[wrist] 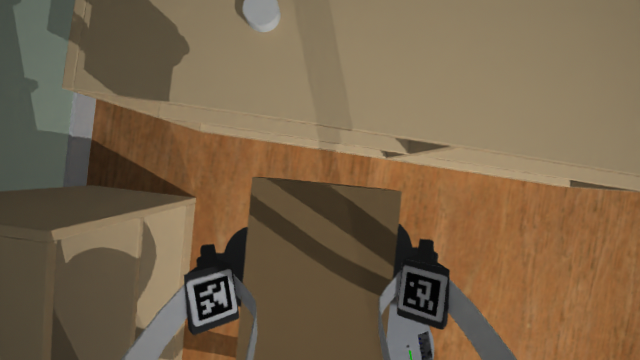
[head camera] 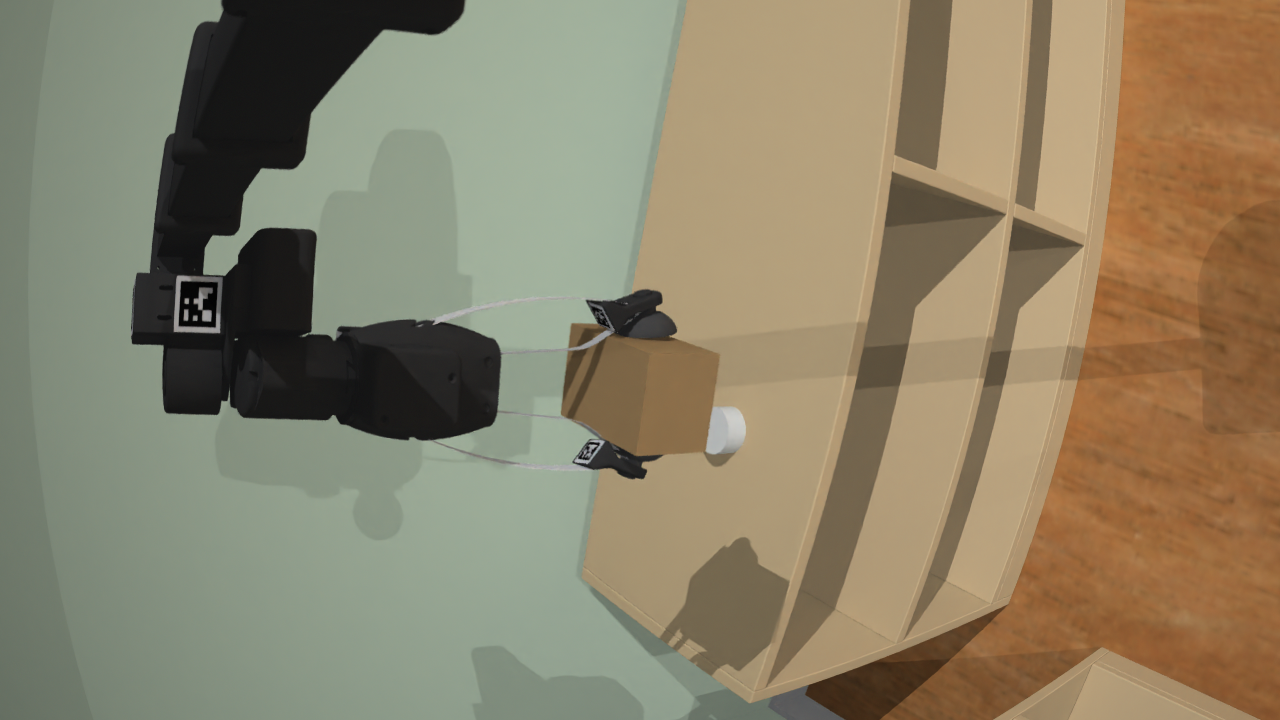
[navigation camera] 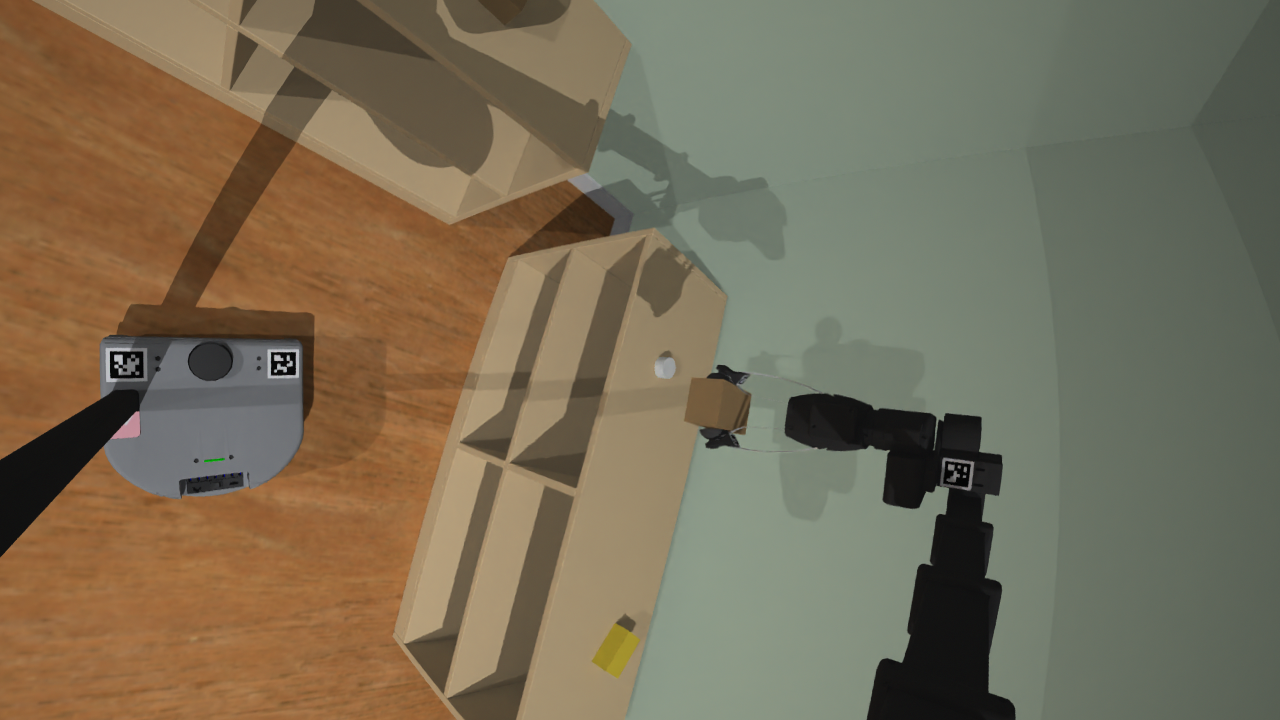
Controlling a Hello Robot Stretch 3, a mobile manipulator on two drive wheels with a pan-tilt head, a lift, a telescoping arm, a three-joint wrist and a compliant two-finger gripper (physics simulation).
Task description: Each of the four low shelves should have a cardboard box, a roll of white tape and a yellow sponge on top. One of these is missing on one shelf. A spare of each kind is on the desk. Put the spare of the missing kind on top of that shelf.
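Places are measured from the robot's base along level axes (x ahead, y left, z up), in centimetres.
Pixels of known places: robot's base, link origin: [navigation camera: 211, 359].
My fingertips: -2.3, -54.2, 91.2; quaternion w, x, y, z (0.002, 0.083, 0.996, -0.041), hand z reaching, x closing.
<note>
Ahead of a thing's pixels: the offset from my fingertips to its top centre, as dx, dy, dz. "spot": to the spot under its first point. Level surfaces: height alone.
My gripper [head camera: 640, 386] [navigation camera: 725, 408] [wrist: 317, 250] is shut on a brown cardboard box @(+0.1, +0.7, +5.3) [head camera: 682, 402] [navigation camera: 713, 402] [wrist: 320, 220], with one finger on each side. The box is held up in the air, over the back part of a low shelf @(dz -30.2) [head camera: 769, 223] [navigation camera: 617, 510] [wrist: 450, 65] in the head and navigation views. Its exact height is hard to tell. A white tape roll @(+3.1, -28.2, -27.8) [head camera: 731, 429] [navigation camera: 665, 367] [wrist: 262, 14] stands on this shelf's top, partly behind the box in the head view. A yellow sponge @(-62.3, -13.1, -25.7) [navigation camera: 615, 651] lies near the other end of the same top. The desk does not show.
A second low shelf [navigation camera: 572, 53] [wrist: 100, 202] stands around the corner, with part of a brown box @(spot: +63.4, +20.6, -27.5) [navigation camera: 503, 8] on top. A corner of it shows in the head view. The green wall [head camera: 528, 214] [navigation camera: 769, 626] runs behind the shelf. My wheeled base [navigation camera: 210, 420] is on the wooden floor @(dz -91.2) [navigation camera: 358, 268].
</note>
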